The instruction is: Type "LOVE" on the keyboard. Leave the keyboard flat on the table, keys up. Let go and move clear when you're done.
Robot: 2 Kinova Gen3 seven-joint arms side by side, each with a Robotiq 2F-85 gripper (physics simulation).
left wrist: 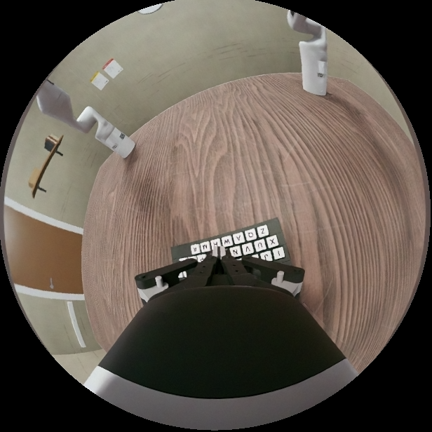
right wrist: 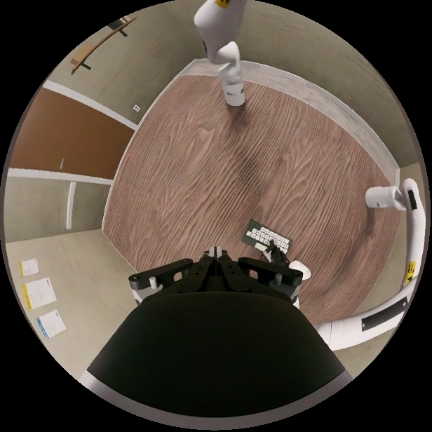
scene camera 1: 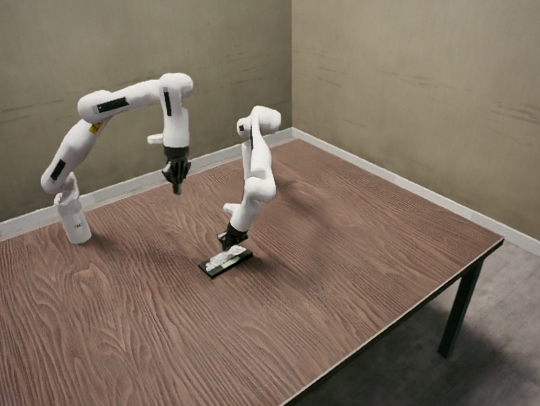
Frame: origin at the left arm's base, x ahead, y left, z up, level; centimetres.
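Seen in the pictures: left gripper, fingertip midpoint: (scene camera 1: 224, 250); right gripper, fingertip midpoint: (scene camera 1: 177, 194); right arm's base at its link origin: (scene camera 1: 80, 237).
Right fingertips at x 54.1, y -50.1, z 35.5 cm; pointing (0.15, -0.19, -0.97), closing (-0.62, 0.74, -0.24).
A point is followed by its place in that frame.
The black keyboard (scene camera 1: 231, 262) @(x 55.5, y -35.3, z 1.8 cm) (left wrist: 281, 234) (right wrist: 251, 226) lies flat on the table, its white letter keys up. My left gripper (scene camera 1: 226, 249) @(x 50.5, y -35.9, z 4.2 cm) (left wrist: 218, 253) is shut and empty. It leans at a slant with its fingertips low over the middle of the keyboard. In the left wrist view the tips cover keys left of the N key; whether they touch a key I cannot tell. Its fingers hide much of the nearer rows there. My right gripper (scene camera 1: 177, 192) @(x 54.1, y -50.1, z 35.5 cm) (right wrist: 215, 253) is shut and empty, high above the table, behind and to the left of the keyboard in the scene view.
The wooden table (scene camera 1: 310, 310) @(x 88.2, y -21.3, z 0.0 cm) bears both arm bases. The right arm's base (scene camera 1: 77, 230) @(x 11.4, y -84.7, z 6.5 cm) (right wrist: 234, 93) stands at the left in the scene view. The left arm's forearm reaches over the table behind the keyboard. Walls stand along the back and right table edges.
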